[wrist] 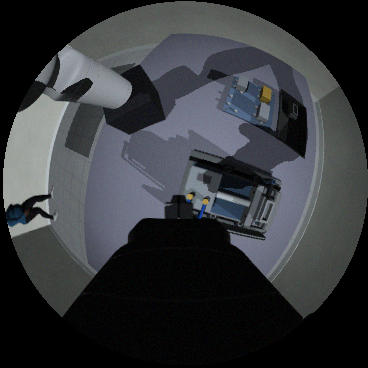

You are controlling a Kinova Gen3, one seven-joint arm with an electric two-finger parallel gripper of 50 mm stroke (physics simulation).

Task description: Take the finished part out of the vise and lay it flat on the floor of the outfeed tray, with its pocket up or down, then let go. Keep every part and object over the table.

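Places are measured from the arm's base along level axes (x ahead, y left, z up), in centimetres.
Pixels of known places: gripper, fingertip midpoint: (178, 202); arm's base, link origin: (116, 93).
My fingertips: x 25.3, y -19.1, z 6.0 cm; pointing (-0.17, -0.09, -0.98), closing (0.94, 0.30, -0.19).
Note:
For each thing: its top centre in the pictures, then the offset to it from my fingertips. "spot": a spot on its surface instead.
- pale grey block, top centre: (203, 178) dx +2.3, dy +3.9, dz -11.3 cm
- blue bed, top centre: (236, 198) dx +11.8, dy +1.6, dz -14.9 cm
- silver rod, top centre: (233, 198) dx +10.3, dy +1.6, dz -12.3 cm
- black tray-like object, surface spot: (295, 132) spot: dx +30.3, dy +30.7, dz -19.7 cm
- blue pegged board, surface spot: (242, 105) spot: dx +7.8, dy +30.5, dz -20.1 cm
- yellow block, top centre: (266, 91) dx +15.0, dy +39.1, dz -16.5 cm
My gripper (178, 202) is shut and empty, its two dark fingers together at the lower middle of the wrist view. It is beside the left end of the vise-like fixture (260, 207), which has a pale grey block (198, 173) at its left, a blue bed (229, 209) crossed by a silver rod (233, 198), and grey jaw parts at its right. Two yellow-tipped pieces (190, 197) (205, 201) show just right of the fingers; one has a blue stem. I cannot make out the finished part with certainty. A black tray-like object (295, 132) lies at the upper right; whether it is the outfeed tray is unclear.
A blue pegged board (242, 105) at the upper right bears grey blocks (242, 83) (262, 111) and a yellow block (266, 94). A dark box (135, 102) stands at the upper left beside a white arm-like cylinder (102, 82). A figure (30, 209) shows at the far left.

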